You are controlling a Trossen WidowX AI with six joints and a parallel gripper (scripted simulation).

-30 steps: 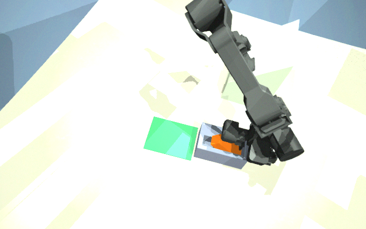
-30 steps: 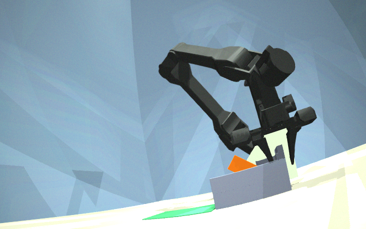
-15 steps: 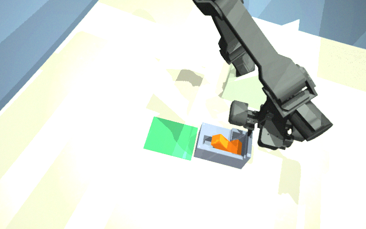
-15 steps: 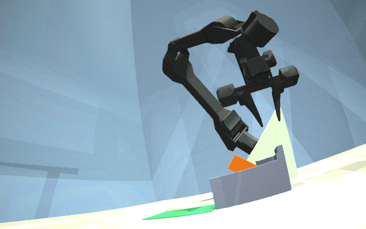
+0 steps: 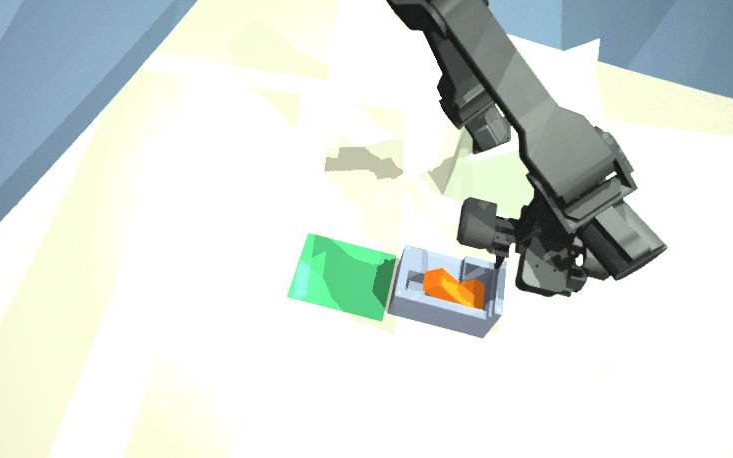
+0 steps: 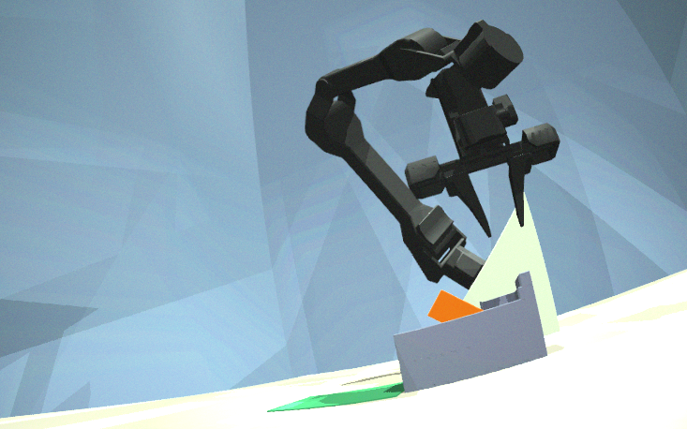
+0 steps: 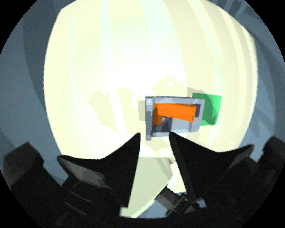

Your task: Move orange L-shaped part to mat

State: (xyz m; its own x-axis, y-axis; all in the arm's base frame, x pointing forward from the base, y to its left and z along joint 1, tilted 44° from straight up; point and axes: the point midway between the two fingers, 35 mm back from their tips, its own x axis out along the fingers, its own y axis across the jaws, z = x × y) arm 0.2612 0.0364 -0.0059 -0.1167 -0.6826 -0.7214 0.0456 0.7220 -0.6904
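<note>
My gripper tip is 100 mm above the orange L-shaped part, 40 mm to the left of it and 10 mm past it. Also, from my gripper tip: green mat: 220 mm to the right, 160 mm below, 10 mm behind.
</note>
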